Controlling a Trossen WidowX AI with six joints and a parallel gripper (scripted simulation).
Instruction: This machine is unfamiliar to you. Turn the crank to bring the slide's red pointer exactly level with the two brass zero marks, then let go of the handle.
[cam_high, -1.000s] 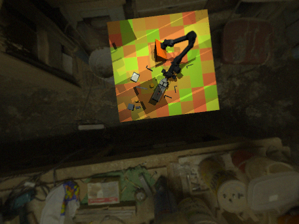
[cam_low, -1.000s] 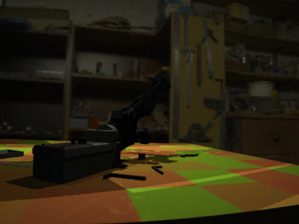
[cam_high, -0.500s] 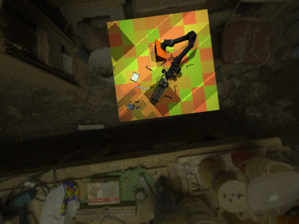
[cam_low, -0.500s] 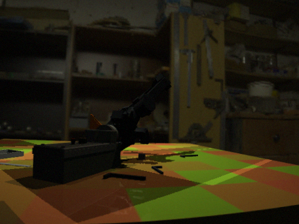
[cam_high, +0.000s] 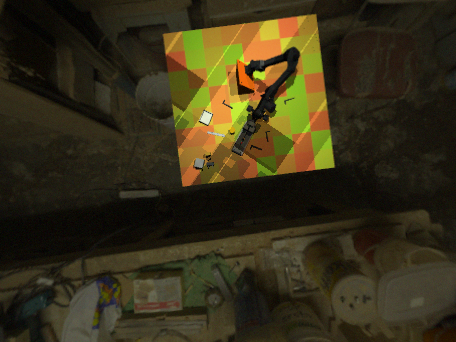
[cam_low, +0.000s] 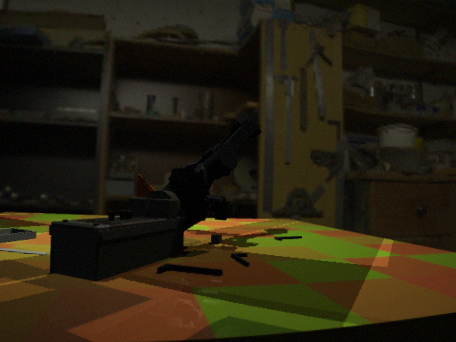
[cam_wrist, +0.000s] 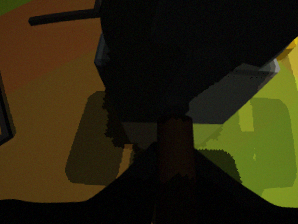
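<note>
Right now my gripper tip is 1 cm past the brown crank handle, 1 cm to the right of it and 3 cm below it. Round my gripper tip: yellow disc: 4 cm ahead, 18 cm to the right, 2 cm below; then red pointer: 17 cm ahead, 12 cm to the right, 5 cm above; then small cube: 9 cm behind, 11 cm to the left, 2 cm below.
</note>
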